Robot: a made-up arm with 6 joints. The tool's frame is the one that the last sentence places.
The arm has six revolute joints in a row. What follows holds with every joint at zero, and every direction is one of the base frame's. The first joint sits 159.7 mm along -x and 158.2 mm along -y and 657 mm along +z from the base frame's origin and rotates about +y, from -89.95 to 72.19 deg. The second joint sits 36.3 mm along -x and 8.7 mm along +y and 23.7 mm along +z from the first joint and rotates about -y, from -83.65 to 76.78 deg. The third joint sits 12 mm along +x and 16.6 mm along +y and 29.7 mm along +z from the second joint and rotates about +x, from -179.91 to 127.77 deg. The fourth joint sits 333.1 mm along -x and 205.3 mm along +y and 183.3 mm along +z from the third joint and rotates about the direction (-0.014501, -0.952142, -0.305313), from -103.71 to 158.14 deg. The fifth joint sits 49.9 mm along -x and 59.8 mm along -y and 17.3 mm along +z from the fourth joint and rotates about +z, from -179.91 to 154.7 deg. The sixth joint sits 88 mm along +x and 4.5 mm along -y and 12 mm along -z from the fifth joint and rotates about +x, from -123.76 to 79.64 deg. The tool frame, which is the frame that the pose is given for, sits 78.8 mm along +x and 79.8 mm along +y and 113.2 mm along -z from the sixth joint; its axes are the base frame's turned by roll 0, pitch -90 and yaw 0 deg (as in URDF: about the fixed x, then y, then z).
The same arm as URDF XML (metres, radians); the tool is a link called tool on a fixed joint. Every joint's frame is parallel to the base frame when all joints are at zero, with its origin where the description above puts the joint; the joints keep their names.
<robot name="arm">
<joint name="tool_joint" type="fixed"><parent link="link6"/><child link="tool"/><origin xyz="0.0788 0.0798 -0.1132" rpy="0 -1.5708 0"/></joint>
<joint name="joint 6" type="revolute"><parent link="link5"/><child link="link6"/><origin xyz="0.088 -0.0045 -0.012"/><axis xyz="1 0 0"/><limit lower="-2.16" upper="1.39"/></joint>
<joint name="joint 5" type="revolute"><parent link="link4"/><child link="link5"/><origin xyz="-0.0499 -0.0598 0.0173"/><axis xyz="0 0 1"/><limit lower="-3.14" upper="2.7"/></joint>
<joint name="joint 4" type="revolute"><parent link="link3"/><child link="link4"/><origin xyz="-0.3331 0.2053 0.1833"/><axis xyz="-0.014501 -0.952142 -0.305313"/><limit lower="-1.8101" upper="2.7601"/></joint>
<joint name="joint 3" type="revolute"><parent link="link2"/><child link="link3"/><origin xyz="0.012 0.0166 0.0297"/><axis xyz="1 0 0"/><limit lower="-3.14" upper="2.23"/></joint>
<joint name="joint 2" type="revolute"><parent link="link1"/><child link="link2"/><origin xyz="-0.0363 0.0087 0.0237"/><axis xyz="0 -1 0"/><limit lower="-1.46" upper="1.3401"/></joint>
<joint name="joint 1" type="revolute"><parent link="base_link"/><child link="link1"/><origin xyz="-0.1597 -0.1582 0.657"/><axis xyz="0 1 0"/><limit lower="-1.5699" upper="1.26"/></joint>
<link name="base_link"/>
<link name="link1"/>
<link name="link2"/>
<link name="link3"/>
<link name="link4"/>
<link name="link5"/>
<link name="link6"/>
<link name="tool"/>
</robot>

